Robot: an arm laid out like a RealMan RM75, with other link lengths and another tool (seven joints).
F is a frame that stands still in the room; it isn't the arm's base.
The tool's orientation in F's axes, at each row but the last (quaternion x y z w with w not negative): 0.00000 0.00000 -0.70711 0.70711; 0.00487 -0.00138 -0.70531 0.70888; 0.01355 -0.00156 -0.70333 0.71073; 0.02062 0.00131 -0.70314 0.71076; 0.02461 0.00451 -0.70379 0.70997; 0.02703 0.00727 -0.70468 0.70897; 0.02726 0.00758 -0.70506 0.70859; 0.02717 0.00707 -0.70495 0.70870; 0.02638 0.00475 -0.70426 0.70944; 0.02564 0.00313 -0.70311 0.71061
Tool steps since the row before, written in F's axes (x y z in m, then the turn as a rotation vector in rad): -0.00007 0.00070 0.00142 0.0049 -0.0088 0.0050; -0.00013 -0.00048 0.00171 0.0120 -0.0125 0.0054; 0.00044 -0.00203 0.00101 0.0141 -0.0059 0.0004; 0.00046 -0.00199 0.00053 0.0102 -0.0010 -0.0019; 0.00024 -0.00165 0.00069 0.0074 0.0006 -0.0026; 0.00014 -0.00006 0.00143 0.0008 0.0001 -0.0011; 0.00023 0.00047 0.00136 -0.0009 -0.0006 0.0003; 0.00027 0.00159 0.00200 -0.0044 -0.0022 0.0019; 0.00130 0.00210 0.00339 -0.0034 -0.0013 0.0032; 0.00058 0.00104 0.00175 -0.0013 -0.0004 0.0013
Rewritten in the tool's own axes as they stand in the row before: -0.00070 -0.00007 0.00142 0.0088 0.0049 0.0050; 0.00047 -0.00012 0.00171 0.0125 0.0120 0.0054; 0.00202 0.00044 0.00103 0.0060 0.0140 0.0002; 0.00198 0.00045 0.00058 0.0012 0.0101 -0.0021; 0.00162 0.00025 0.00075 -0.0004 0.0073 -0.0028; -0.00001 0.00018 0.00143 0.0000 0.0008 -0.0011; -0.00054 0.00027 0.00133 0.0006 -0.0009 0.0004; -0.00168 0.00033 0.00191 0.0021 -0.0044 0.0021; -0.00224 0.00142 0.00325 0.0011 -0.0033 0.0034; -0.00110 0.00065 0.00169 0.0003 -0.0013 0.0014
